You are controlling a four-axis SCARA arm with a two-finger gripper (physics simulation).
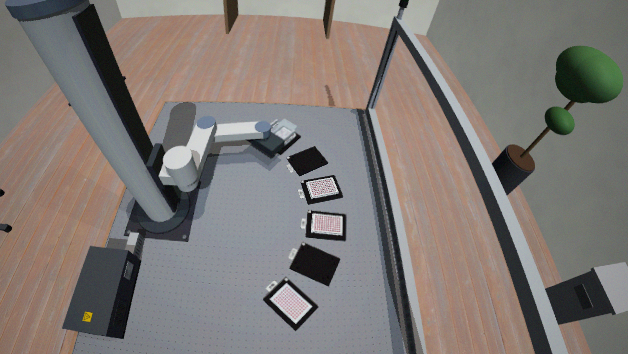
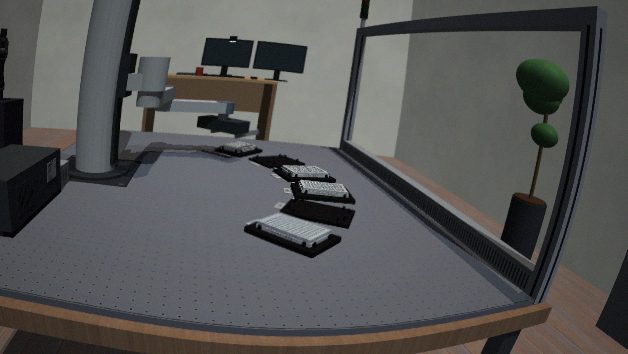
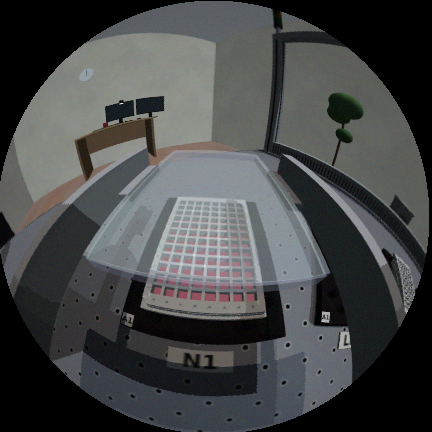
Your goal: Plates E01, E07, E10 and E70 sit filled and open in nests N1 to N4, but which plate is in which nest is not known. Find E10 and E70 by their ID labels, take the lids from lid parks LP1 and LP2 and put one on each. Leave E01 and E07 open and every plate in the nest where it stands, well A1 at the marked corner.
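Places are measured from the arm's base along level axes (x ahead, y left, z up), in metres.
Where they show: gripper, between the fingertips: (image 1: 285, 125) (image 3: 212, 157); arm's base, origin of its link: (image 1: 164, 209) (image 2: 95, 172).
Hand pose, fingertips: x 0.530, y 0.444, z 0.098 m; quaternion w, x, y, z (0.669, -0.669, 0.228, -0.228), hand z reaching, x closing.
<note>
Each offset is from my fingertips to the centre of the thing. "spot": to the spot under its first point. Level surfaces: height alone.
My gripper (image 1: 284, 128) (image 2: 252, 133) (image 3: 212, 157) is shut on a clear lid {dy -0.019, dx -0.015, dz -0.007 m} (image 1: 287, 124) (image 2: 246, 135) (image 3: 215, 167), held level above nest N1 {dy -0.019, dx -0.016, dz -0.074 m} (image 1: 290, 145) (image 2: 239, 153) (image 3: 200, 330), apart from the plate there. That open plate {dy -0.019, dx -0.016, dz -0.066 m} (image 2: 240, 146) (image 3: 200, 306) shows pink wells through the lid; its ID label is not readable. Lid park LP2 {dy -0.150, dx +0.113, dz -0.075 m} (image 1: 307, 161) (image 2: 276, 160) (image 3: 332, 300) and lid park LP1 {dy -0.664, dx +0.133, dz -0.075 m} (image 1: 315, 263) (image 2: 318, 212) are bare. Two open plates {dy -0.315, dx +0.174, dz -0.066 m} (image 1: 323, 188) {dy -0.496, dx +0.186, dz -0.066 m} (image 1: 327, 223) stand in the middle nests. The front plate {dy -0.820, dx +0.039, dz -0.060 m} (image 1: 290, 302) (image 2: 292, 229) looks covered by a clear lid.
The arm's column (image 1: 100, 110) (image 2: 100, 90) stands at the left, with a dark control box {spot: dy -0.850, dx -0.622, dz +0.030 m} (image 1: 102, 290) (image 2: 27, 185) in front of it. A framed barrier (image 1: 385, 200) (image 2: 425, 190) runs along the right edge of the perforated table {dz -0.085 m} (image 1: 225, 280) (image 2: 150, 260).
</note>
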